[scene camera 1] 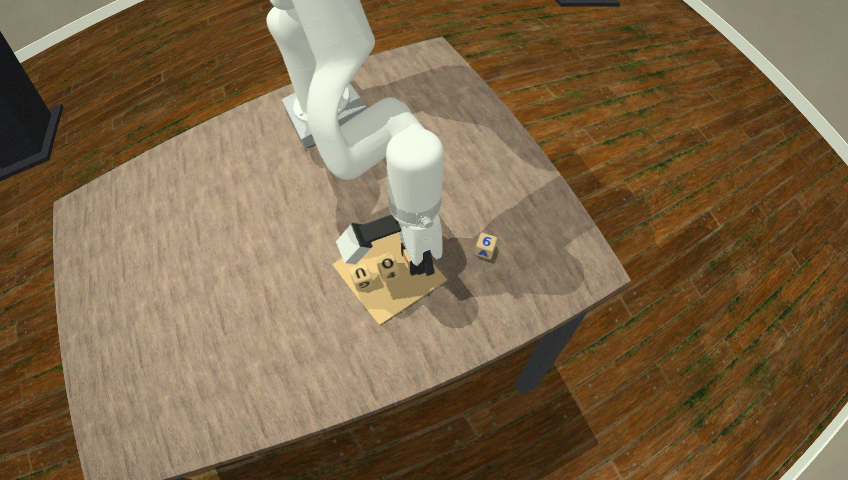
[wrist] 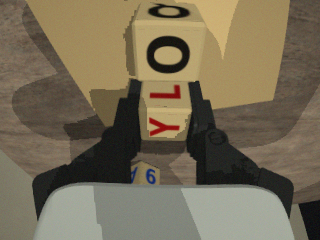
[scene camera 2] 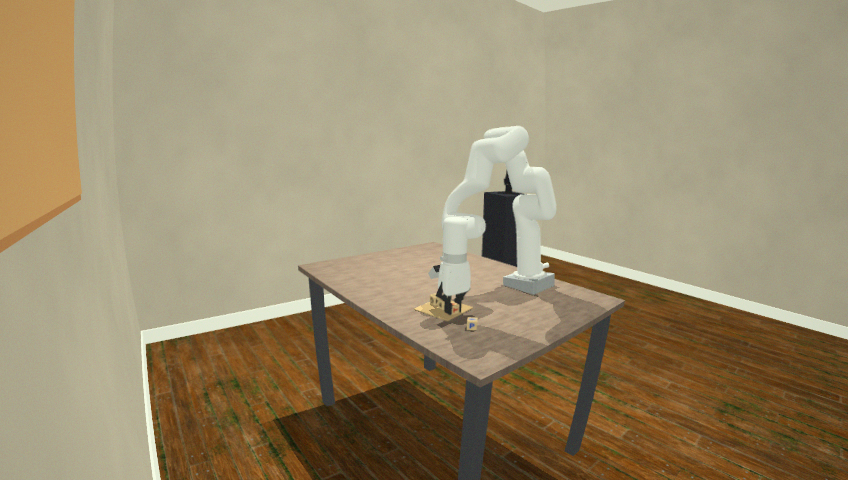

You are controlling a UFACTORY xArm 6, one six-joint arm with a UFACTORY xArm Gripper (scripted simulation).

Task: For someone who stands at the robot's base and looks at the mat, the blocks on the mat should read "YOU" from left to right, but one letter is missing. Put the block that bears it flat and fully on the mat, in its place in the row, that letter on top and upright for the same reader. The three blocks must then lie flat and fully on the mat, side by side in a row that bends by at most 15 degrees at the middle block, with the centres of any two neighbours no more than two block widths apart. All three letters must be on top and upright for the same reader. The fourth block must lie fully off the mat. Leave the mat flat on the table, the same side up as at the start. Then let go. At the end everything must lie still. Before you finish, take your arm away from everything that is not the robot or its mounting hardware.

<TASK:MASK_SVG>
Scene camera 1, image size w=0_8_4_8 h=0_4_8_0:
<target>gripper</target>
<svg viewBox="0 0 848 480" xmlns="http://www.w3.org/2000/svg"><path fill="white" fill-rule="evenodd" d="M336 241L344 263L356 265L373 247L371 242L399 233L402 241L401 254L404 257L403 250L406 249L411 259L411 276L423 273L429 276L435 274L432 256L436 260L442 257L442 229L438 215L440 210L432 220L434 224L430 228L425 228L422 223L416 225L403 222L396 218L390 210L392 215L364 225L352 223Z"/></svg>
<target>tan mat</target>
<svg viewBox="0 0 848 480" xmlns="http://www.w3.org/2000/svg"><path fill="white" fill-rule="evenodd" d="M399 233L373 241L372 249L356 265L344 263L343 258L332 264L379 326L447 281L447 278L434 264L435 274L427 276L424 273L411 276L401 254L402 241ZM366 263L372 276L373 286L356 291L349 269ZM393 254L399 266L400 276L384 282L377 269L376 259Z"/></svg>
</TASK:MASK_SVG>
